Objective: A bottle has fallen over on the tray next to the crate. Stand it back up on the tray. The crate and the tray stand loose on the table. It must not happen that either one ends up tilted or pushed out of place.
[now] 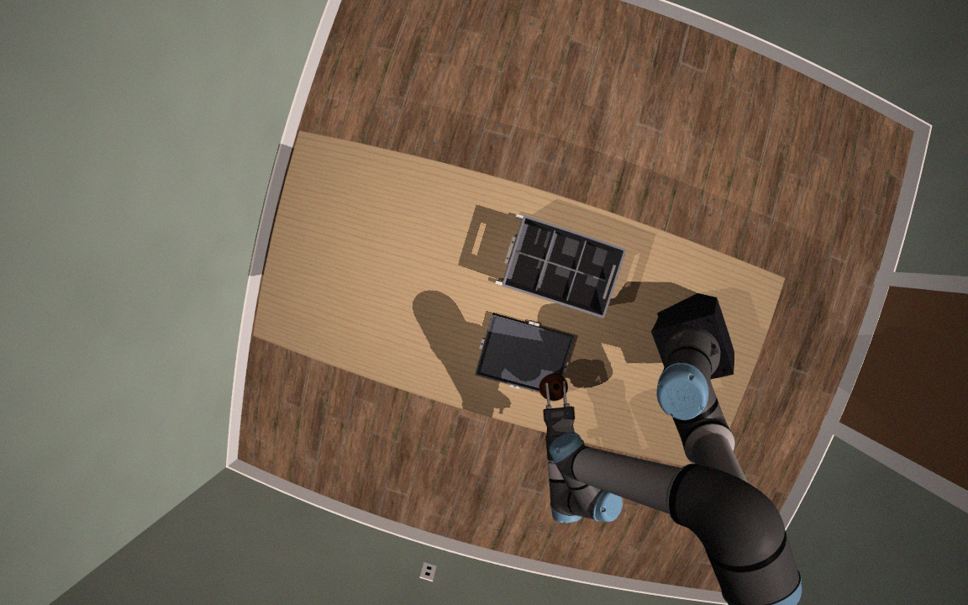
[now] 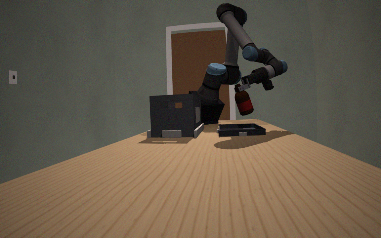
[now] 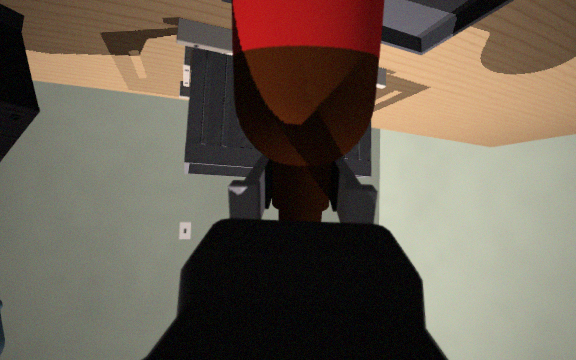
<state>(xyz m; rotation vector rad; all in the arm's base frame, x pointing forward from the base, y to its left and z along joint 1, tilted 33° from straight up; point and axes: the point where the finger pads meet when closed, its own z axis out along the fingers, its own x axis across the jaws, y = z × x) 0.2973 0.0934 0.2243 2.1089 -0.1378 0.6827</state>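
Now: hand 10 mm to the right of the bottle and 50 mm above it. The rest, counted from my hand: dark crate (50 mm ahead, 300 mm to the right, 120 mm below); then dark tray (80 mm ahead, 20 mm to the right, 190 mm below).
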